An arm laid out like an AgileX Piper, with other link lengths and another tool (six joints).
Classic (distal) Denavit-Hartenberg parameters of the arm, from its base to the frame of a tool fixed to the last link. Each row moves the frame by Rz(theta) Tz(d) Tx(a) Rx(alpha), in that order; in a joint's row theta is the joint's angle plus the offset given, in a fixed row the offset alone. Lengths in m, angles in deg.
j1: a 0  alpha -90  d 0.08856  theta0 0
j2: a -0.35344  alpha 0  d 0  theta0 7.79
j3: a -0.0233  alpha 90  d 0  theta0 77.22
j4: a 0  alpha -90  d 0.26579  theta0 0
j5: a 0  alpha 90  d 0  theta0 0
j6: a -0.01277  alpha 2.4  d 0.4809  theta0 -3
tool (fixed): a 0  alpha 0  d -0.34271  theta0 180
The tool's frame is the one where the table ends.
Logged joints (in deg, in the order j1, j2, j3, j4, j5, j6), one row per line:
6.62, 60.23, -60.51, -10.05, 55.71, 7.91
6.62, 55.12, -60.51, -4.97, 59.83, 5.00
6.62, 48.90, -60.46, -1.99, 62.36, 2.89
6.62, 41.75, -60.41, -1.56, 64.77, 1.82
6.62, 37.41, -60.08, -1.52, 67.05, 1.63
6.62, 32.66, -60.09, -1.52, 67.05, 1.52
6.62, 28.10, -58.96, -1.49, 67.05, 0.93
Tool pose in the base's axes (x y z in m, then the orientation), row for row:
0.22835, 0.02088, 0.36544, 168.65, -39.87, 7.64
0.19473, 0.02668, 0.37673, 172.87, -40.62, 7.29
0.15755, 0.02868, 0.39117, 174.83, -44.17, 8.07
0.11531, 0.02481, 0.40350, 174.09, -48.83, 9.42
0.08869, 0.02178, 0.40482, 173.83, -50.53, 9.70
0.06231, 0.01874, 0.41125, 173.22, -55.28, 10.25
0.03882, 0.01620, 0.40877, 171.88, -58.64, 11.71
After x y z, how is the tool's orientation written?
As angles about the fixed x, y, z axes (roll, pitch, yaw), in degrees.
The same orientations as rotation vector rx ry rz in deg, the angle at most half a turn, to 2 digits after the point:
161.29, 4.94, 59.42
164.62, 6.68, 61.49
164.83, 8.60, 67.32
162.12, 9.54, 74.14
161.04, 9.55, 76.57
157.90, 9.24, 83.30
155.23, 9.69, 87.95

